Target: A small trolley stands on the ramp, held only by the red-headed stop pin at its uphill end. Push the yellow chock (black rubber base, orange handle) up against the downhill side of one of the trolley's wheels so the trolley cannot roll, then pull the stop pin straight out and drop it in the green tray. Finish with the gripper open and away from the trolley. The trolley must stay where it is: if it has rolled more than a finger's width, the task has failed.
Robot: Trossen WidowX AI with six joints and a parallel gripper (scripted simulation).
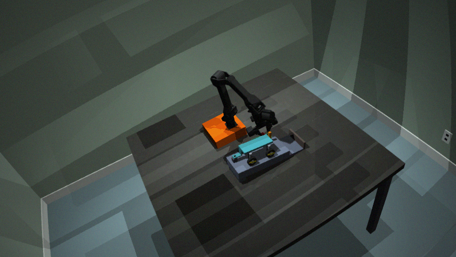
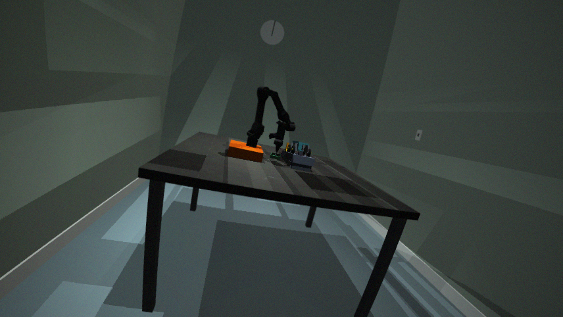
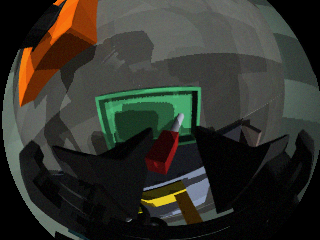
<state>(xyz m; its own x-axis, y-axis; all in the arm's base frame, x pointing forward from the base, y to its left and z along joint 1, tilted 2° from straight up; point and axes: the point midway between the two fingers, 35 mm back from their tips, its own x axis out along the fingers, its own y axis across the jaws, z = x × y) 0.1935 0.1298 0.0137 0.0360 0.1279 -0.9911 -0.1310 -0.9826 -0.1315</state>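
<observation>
Right now my gripper tip is 20 mm to the left of the green tray and 50 mm above it. From my gripper tip the other things lie so: grey ramp: 130 mm ahead, 120 mm to the right; red-headed stop pin: right at my gripper tip; yellow chock: 70 mm ahead, 30 mm to the right, 40 mm above.
</observation>
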